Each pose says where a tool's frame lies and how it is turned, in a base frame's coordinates. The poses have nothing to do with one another.
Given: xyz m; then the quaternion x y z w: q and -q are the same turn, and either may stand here.
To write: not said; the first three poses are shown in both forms.
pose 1, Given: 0.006, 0.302, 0.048, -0.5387, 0.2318, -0.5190, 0.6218
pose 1, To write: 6, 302, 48, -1.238, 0.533, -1.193
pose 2, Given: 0.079, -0.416, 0.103, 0.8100, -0.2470, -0.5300, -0.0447
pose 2, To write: 79, -416, 103, -2.475, 0.755, 1.619
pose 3, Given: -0.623, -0.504, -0.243, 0.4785, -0.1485, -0.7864, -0.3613
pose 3, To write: -623, -504, -243, -1.233, 0.383, 2.026
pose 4, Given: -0.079, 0.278, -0.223, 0.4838, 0.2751, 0.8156, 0.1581
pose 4, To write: -79, 278, -223, 1.384, 0.787, 2.333
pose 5, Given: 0.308, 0.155, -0.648, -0.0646, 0.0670, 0.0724, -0.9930
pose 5, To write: 308, 155, -648, 0.130, -0.134, -0.145
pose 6, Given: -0.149, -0.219, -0.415, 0.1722, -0.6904, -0.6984, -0.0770
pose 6, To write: -149, -219, -415, -0.516, 2.069, 2.093
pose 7, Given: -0.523, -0.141, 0.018, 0.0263, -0.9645, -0.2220, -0.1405
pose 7, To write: -523, -141, 18, -0.076, 2.786, 0.641
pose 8, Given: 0.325, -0.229, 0.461, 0.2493, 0.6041, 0.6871, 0.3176
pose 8, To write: 325, -229, 461, 0.656, 1.590, 1.808
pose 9, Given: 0.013, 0.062, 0.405, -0.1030, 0.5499, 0.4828, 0.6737
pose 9, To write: 13, 62, 405, -0.232, 1.238, 1.087
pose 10, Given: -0.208, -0.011, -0.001, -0.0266, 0.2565, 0.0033, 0.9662
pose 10, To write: -208, -11, -1, -0.054, 0.519, 0.007
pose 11, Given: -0.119, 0.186, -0.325, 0.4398, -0.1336, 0.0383, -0.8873
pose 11, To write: -119, 186, -325, -0.914, 0.278, -0.080
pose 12, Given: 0.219, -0.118, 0.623, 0.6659, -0.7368, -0.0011, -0.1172
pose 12, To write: 219, -118, 623, -1.949, 2.156, 0.003
